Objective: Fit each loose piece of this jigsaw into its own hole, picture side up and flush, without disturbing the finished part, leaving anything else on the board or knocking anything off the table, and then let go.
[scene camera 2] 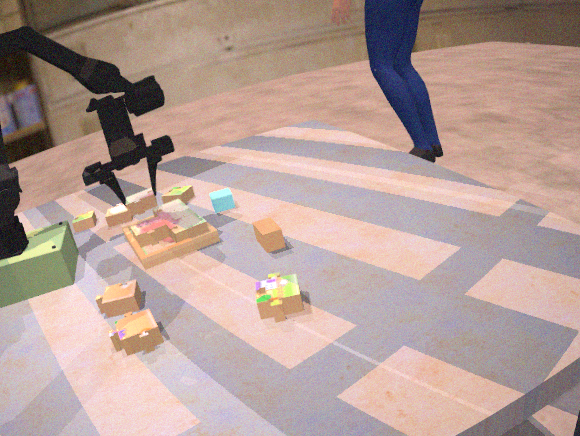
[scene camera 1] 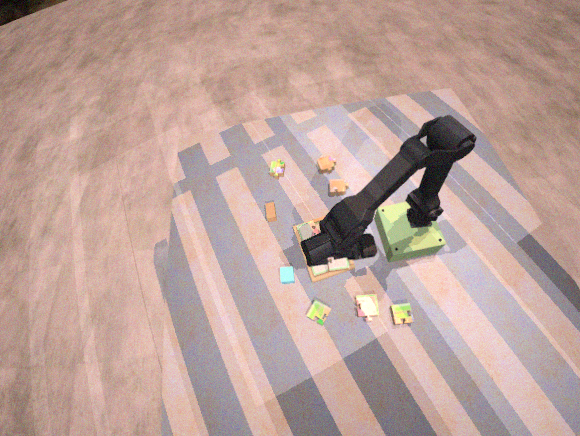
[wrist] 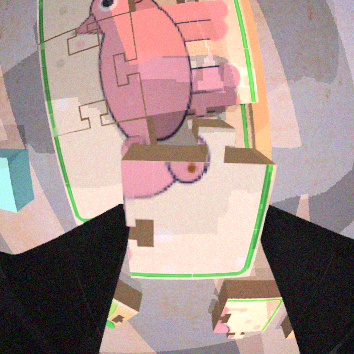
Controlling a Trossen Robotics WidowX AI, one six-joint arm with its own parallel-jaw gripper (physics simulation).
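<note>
My gripper [scene camera 2: 140,199] [wrist: 194,214] is shut on a cream jigsaw piece [scene camera 1: 339,264] [scene camera 2: 141,204] [wrist: 200,245] with pink curves and a green edge line, picture side up. The piece is held above the near right corner of the wooden board [scene camera 2: 182,251] [wrist: 264,115], overlapping it in the wrist view and hiding the hole below. The finished part [wrist: 145,65] [scene camera 2: 187,220] shows a pink bird. A recess shows at the board's front in scene camera 2. A loose cream and pink piece [scene camera 1: 367,306] [scene camera 2: 119,215] [wrist: 252,312] lies picture side up off the board.
Green-yellow pieces [scene camera 1: 319,311] [scene camera 1: 401,314] lie near the cream and pink one. Orange pieces [scene camera 1: 326,163] [scene camera 1: 337,187], a multicoloured piece [scene camera 1: 277,168] [scene camera 2: 279,295], an orange block [scene camera 1: 270,211] [scene camera 2: 269,235] and a cyan block [scene camera 1: 287,274] [wrist: 19,180] lie around the board.
</note>
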